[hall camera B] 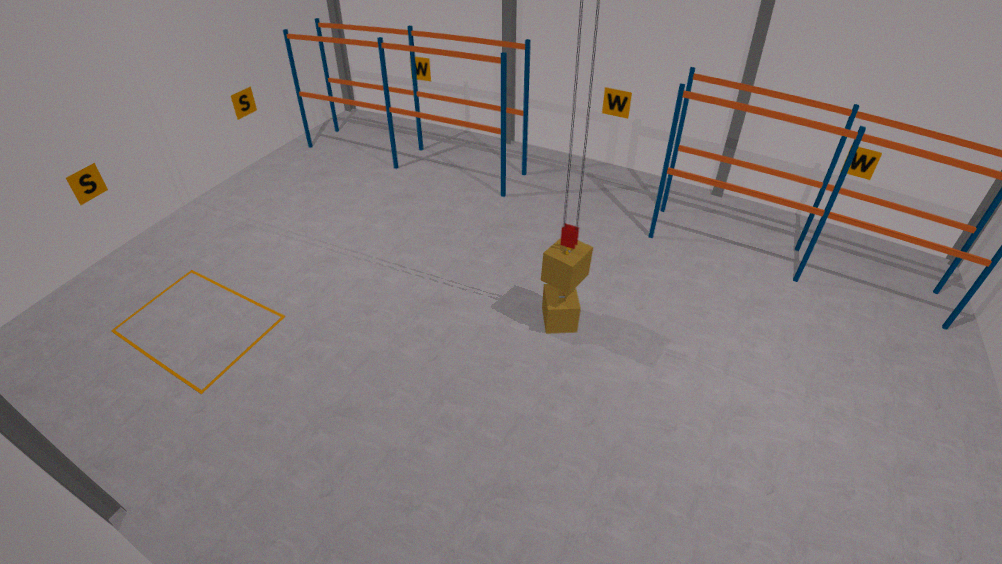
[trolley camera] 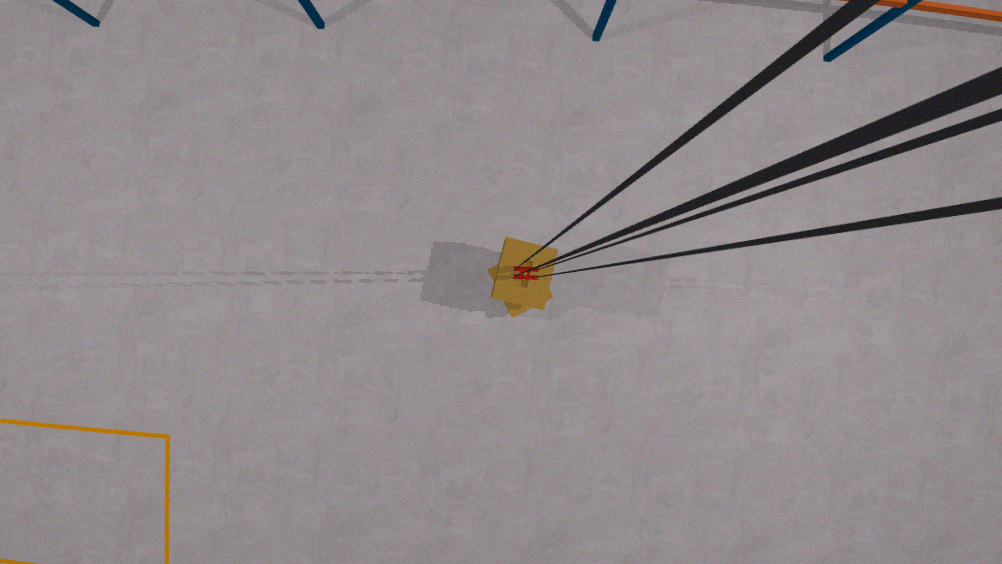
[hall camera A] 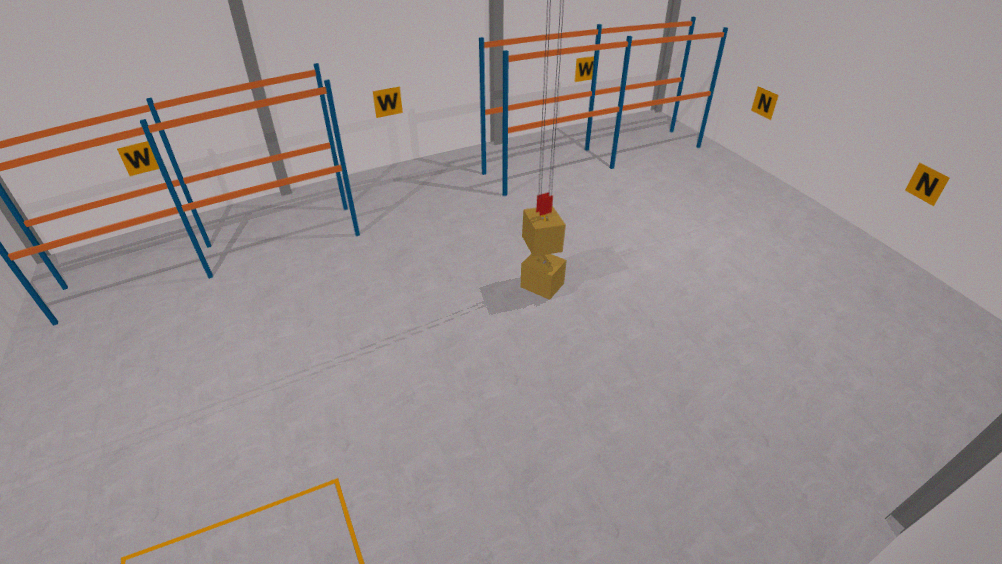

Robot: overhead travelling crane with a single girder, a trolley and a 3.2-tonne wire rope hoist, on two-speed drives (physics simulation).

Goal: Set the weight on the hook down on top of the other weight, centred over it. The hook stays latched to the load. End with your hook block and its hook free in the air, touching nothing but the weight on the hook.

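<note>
My hook block (hall camera A: 544,203) (hall camera B: 569,236) (trolley camera: 525,277) is red and hangs on its ropes, with its hook latched to the upper yellow weight (hall camera A: 546,238) (hall camera B: 565,268) (trolley camera: 509,262). The lower yellow weight (hall camera A: 539,278) (hall camera B: 561,320) (trolley camera: 512,312) stands on the floor beneath it. The upper weight hangs close above, with a small gap in which the lower weight's lug shows in both hall views. The two weights are turned relative to each other. In the trolley view the upper one hides most of the lower one, whose corners show at the left and bottom. The hook itself is barely visible.
Blue and orange racks (hall camera A: 504,140) (hall camera B: 503,140) stand along the W wall, well away from the weights. A second rack (hall camera A: 176,203) (hall camera B: 827,203) stands along the same wall. A yellow floor outline (hall camera A: 231,517) (hall camera B: 157,361) (trolley camera: 167,490) lies far from the weights.
</note>
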